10 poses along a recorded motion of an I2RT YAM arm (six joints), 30 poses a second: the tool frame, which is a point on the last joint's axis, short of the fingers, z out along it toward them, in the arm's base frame.
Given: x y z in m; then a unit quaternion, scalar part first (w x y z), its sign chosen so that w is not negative.
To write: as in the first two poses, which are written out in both.
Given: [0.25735 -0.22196 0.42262 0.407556 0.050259 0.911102 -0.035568]
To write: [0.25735 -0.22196 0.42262 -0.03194 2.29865 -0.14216]
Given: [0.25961 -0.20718 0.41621 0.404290 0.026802 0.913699 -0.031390]
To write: [0.25961 -0.20718 0.41621 -0.04816 2.30653 -0.10681]
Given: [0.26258 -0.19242 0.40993 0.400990 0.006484 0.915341 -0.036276]
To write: [0.26258 -0.19242 0.40993 -0.08314 2.31282 -0.09730]
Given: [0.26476 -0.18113 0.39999 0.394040 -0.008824 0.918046 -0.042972]
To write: [0.26476 -0.18113 0.39999 -0.11824 2.32646 -0.09901]
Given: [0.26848 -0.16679 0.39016 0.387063 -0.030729 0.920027 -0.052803]
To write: [0.26848 -0.16679 0.39016 -0.16897 2.33892 -0.10220]
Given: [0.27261 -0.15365 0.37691 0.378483 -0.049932 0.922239 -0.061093]
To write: [0.27261 -0.15365 0.37691 -0.21412 2.35468 -0.10595]
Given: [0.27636 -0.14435 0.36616 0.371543 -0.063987 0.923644 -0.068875]
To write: [0.27636 -0.14435 0.36616 -0.25246 2.36660 -0.11413]
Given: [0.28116 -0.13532 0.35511 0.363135 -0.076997 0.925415 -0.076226]
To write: [0.28116 -0.13532 0.35511 -0.28992 2.38132 -0.12390]
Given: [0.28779 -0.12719 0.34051 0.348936 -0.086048 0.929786 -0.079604]
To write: [0.28779 -0.12719 0.34051 -0.31658 2.40955 -0.13201]
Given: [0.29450 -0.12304 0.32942 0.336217 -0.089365 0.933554 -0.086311]
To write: [0.29450 -0.12304 0.32942 -0.34672 2.43260 -0.15585]
